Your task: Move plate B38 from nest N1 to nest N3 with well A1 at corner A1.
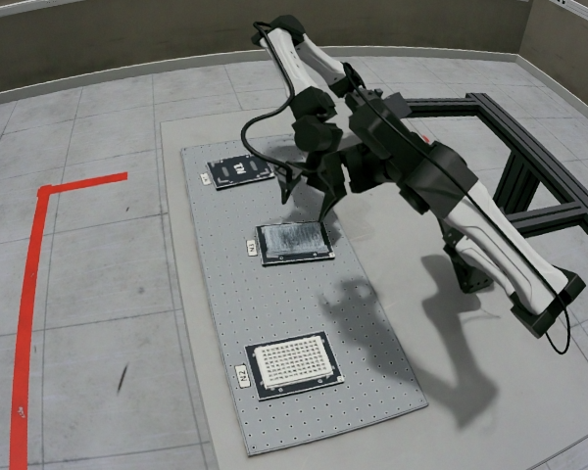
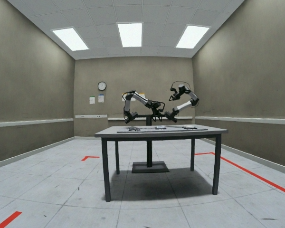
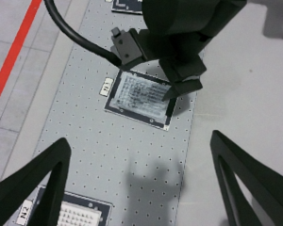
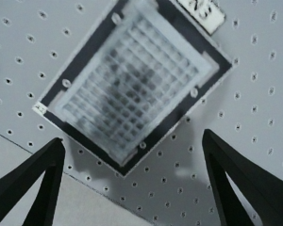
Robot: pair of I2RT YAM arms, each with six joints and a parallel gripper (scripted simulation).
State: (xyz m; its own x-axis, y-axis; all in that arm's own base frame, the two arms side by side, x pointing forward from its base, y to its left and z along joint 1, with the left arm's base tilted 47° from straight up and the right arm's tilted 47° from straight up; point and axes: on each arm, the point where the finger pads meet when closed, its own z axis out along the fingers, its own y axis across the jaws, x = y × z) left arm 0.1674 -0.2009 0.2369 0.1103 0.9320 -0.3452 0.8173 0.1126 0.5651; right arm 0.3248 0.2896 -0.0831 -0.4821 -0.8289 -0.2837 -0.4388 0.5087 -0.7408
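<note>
The clear plate B38 lies 20 mm ahead of my right hand, 20 mm to the left of it and 70 mm below it. From my right hand the other things lie so: white plate B83: 110 mm ahead, 330 mm to the left, 70 mm below; then A1 corner tag: 50 mm behind, 80 mm to the left, 70 mm below; then nest N3: 20 mm ahead, 20 mm to the left, 80 mm below.
</note>
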